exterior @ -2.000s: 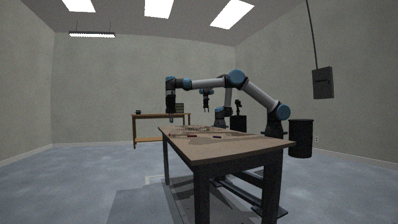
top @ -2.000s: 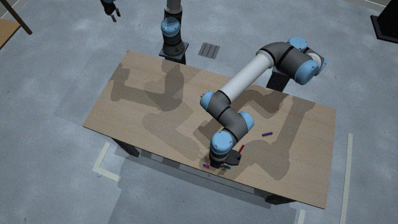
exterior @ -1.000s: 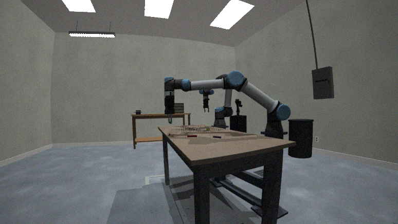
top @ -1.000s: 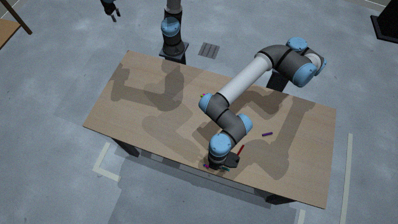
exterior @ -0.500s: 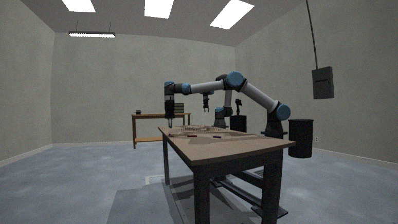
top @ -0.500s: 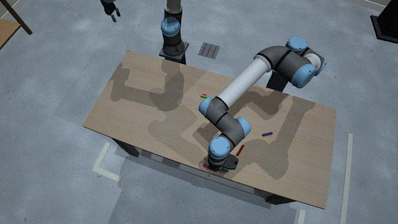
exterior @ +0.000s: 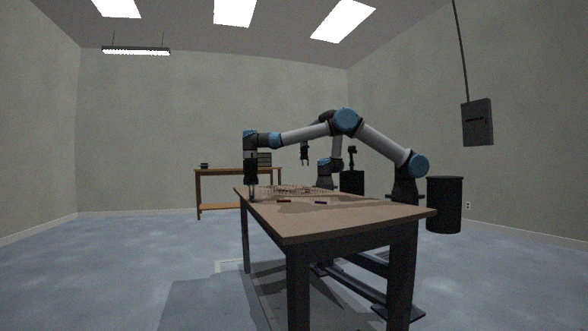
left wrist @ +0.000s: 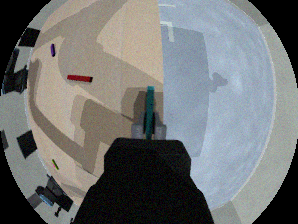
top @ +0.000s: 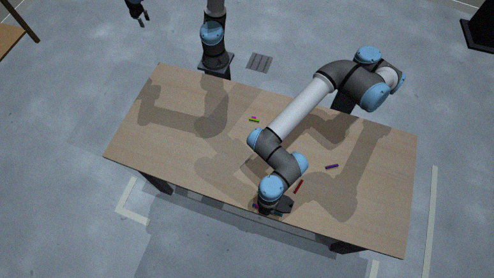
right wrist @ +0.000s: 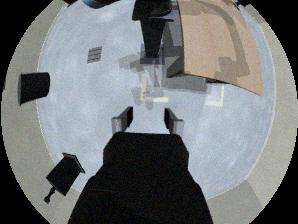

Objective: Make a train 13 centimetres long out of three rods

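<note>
Right now my left hand is 20 mm past the blue rod, 80 mm to the left of it and 30 mm above it. From my left hand the other things lie so: turquoise rod (20 mm below); then red rod (130 mm behind, 100 mm to the left, 30 mm below); then purple rod (250 mm behind, 240 mm to the left, 30 mm below).
</note>
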